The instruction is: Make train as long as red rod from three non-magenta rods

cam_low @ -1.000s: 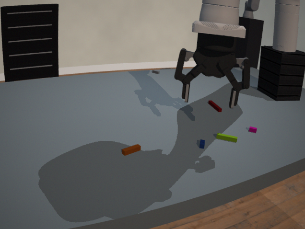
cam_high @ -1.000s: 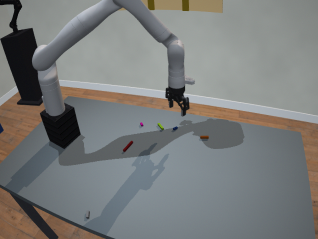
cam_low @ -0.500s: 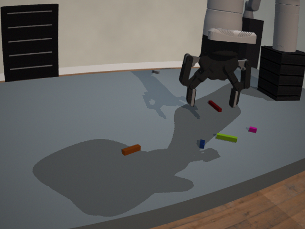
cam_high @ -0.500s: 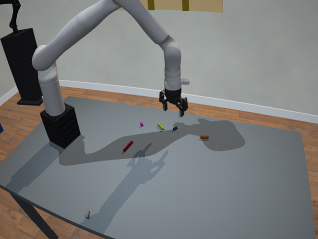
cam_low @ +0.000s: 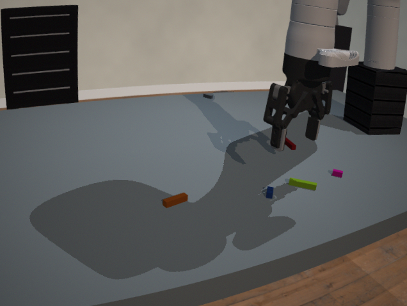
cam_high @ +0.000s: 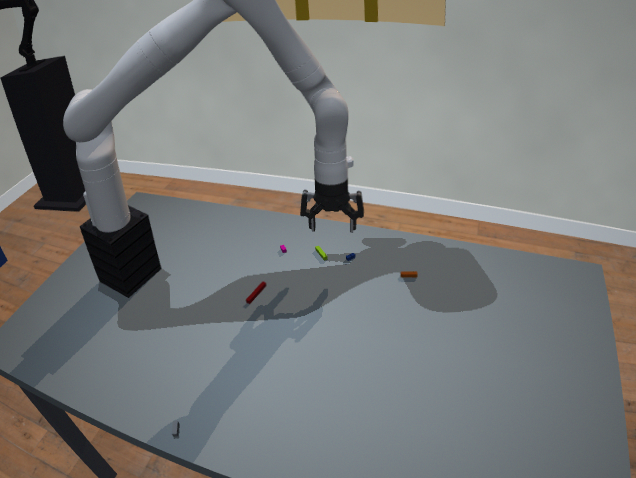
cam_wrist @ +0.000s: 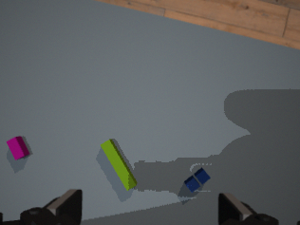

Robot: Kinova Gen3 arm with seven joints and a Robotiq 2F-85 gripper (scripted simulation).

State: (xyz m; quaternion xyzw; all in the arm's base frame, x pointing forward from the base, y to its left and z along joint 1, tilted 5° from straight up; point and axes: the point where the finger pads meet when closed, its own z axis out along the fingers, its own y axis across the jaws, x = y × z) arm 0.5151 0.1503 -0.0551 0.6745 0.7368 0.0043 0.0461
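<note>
Now: hand 30 mm past the lime rod, 10 mm to the right of it and 80 mm above it. Round my hand: magenta rod 130 mm behind, 10 mm to the left, 80 mm below; red rod 160 mm behind, 160 mm to the right, 80 mm below; orange rod 190 mm ahead, 50 mm to the right, 80 mm below.
</note>
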